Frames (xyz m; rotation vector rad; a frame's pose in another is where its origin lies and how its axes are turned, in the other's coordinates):
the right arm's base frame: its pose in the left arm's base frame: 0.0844 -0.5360 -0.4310 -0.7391 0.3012 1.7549
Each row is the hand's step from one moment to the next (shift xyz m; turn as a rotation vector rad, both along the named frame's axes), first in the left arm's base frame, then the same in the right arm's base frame.
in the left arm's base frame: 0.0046 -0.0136 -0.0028 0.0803 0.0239 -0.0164
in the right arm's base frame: -0.0095 0.0005 -0.0111 0.0164 -0.0798 -0.0255
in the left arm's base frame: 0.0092 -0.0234 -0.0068 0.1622 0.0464 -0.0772
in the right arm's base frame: -0.0153 0.0000 -0.0211 0.0590 -0.1532 -0.0864
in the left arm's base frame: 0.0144 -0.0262 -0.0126 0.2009 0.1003 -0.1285
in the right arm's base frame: -0.0146 -0.0030 -0.0288 0.1264 -0.1978 -0.1087
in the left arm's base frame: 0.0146 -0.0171 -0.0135 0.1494 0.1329 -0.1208
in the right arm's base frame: -0.0071 -0.0060 -0.0245 0.1546 -0.1614 -0.0681
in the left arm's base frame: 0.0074 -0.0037 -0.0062 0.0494 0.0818 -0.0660
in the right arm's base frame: -0.0001 -0.0047 -0.0092 0.0964 -0.0610 -0.0217
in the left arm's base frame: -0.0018 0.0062 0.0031 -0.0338 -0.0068 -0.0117
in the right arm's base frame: 0.0031 -0.0008 0.0064 0.0071 0.0357 -0.0018
